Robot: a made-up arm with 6 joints.
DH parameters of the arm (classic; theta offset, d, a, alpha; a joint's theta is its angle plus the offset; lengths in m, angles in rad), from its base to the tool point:
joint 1: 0 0.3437 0 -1.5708
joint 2: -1.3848 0 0.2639 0
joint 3: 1.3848 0 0.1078 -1.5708
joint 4: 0 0.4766 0 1.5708
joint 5: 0 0 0.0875 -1.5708
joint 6: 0 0.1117 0 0
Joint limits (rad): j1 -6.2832..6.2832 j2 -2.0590..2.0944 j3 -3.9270..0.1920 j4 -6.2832..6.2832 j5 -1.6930..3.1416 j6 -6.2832..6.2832
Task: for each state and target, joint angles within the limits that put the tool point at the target. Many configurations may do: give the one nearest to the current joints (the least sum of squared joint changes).
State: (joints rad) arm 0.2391 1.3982 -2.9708 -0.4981 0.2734 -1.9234
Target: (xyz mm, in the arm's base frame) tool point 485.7 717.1 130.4
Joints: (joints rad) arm 0.9469 1.6600 -2.7617 -0.5276 0.3108 -1.9234
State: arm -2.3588 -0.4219 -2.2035 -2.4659 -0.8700 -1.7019
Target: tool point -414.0 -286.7 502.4
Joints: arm -2.6617 0.0167 -1.4064 -2.6754 -1.0439 -1.7019
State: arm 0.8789 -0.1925 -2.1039 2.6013 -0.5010 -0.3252
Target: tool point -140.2 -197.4 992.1
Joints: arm 0.6855 -0.9981 -2.2727 2.6723 -0.9643 -0.3252
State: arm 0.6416 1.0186 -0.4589 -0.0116 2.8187 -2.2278
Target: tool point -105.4 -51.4 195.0
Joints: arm 0.5568 1.2248 -0.1758 0.0923 2.6299 -2.2278
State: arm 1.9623 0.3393 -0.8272 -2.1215 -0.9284 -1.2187
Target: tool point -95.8 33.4 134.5
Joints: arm 1.8885 0.4161 -0.2168 -2.5067 -1.1992 -1.2187
